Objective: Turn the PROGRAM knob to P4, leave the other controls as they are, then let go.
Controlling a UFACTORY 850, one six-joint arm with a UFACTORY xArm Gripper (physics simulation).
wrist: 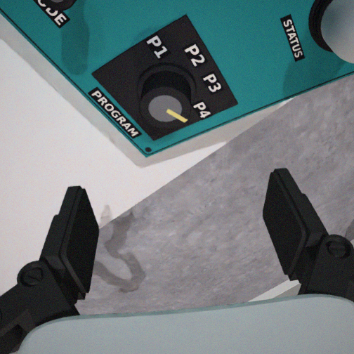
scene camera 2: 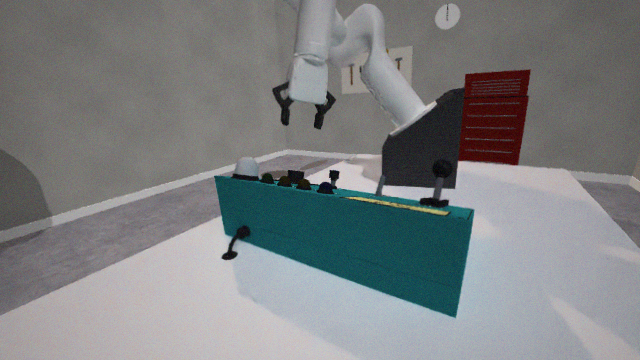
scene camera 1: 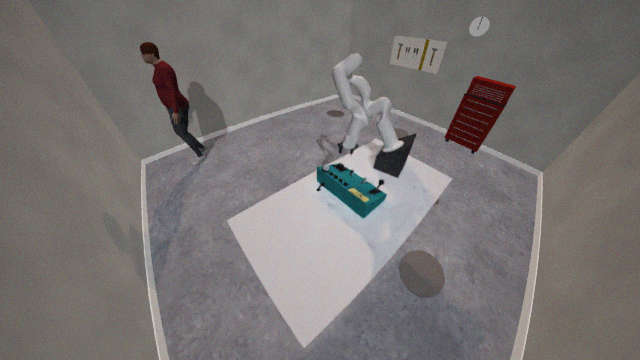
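The black PROGRAM knob (wrist: 165,100) (scene camera 2: 295,176) stands at a corner of the teal control box (scene camera 1: 342,194) (scene camera 2: 345,240) (wrist: 240,30). In the wrist view, the yellow pointer line (wrist: 177,116) on its grey cap points toward the P4 label (wrist: 202,110). P1, P2 and P3 labels stand farther round the dark dial plate (wrist: 125,70). My gripper (scene camera 1: 347,149) (scene camera 2: 301,126) (wrist: 179,199) is open and empty, with its fingers wide apart. It hangs above the box's top, clear of the knob.
A white dome (scene camera 2: 247,168) (wrist: 341,27), several small round buttons, a small black-topped control (scene camera 2: 334,177), a grey lever (scene camera 2: 381,186) and a black ball lever (scene camera 2: 441,180) rise from the box. A black crank (scene camera 2: 234,243) sticks out in front. A person (scene camera 1: 170,92) is on the floor at left.
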